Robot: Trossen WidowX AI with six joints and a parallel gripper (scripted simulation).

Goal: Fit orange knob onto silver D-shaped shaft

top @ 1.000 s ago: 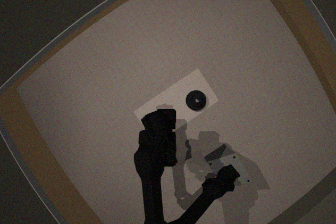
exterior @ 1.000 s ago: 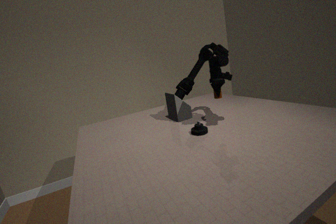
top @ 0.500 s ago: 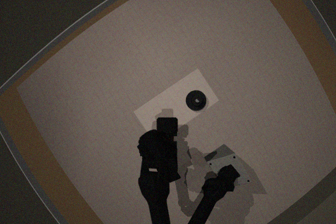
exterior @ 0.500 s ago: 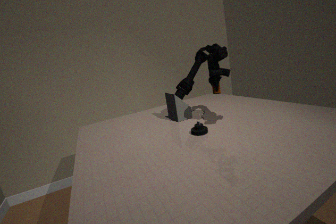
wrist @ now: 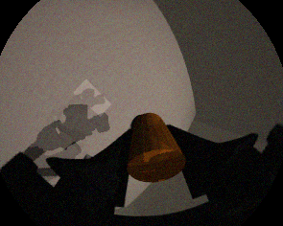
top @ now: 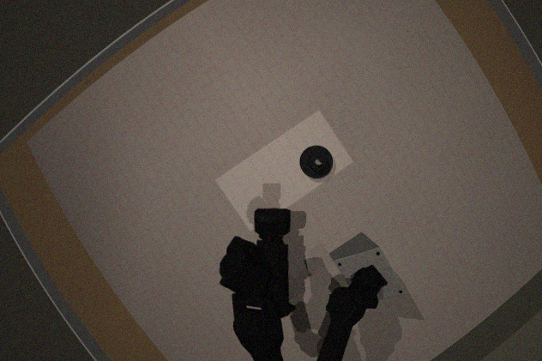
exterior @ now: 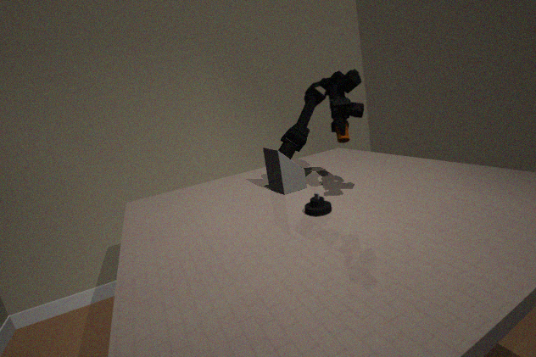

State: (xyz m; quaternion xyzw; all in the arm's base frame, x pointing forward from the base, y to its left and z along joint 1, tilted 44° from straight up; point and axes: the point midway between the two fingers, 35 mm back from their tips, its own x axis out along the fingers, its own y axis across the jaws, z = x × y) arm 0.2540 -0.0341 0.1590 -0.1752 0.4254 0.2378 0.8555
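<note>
The orange knob lies 30 mm above my gripper tip, 20 mm behind it and 10 mm to the left of it. From my gripper tip the other things lie so: black round pedestal: 180 mm below, 160 mm to the right, 10 mm ahead.
</note>
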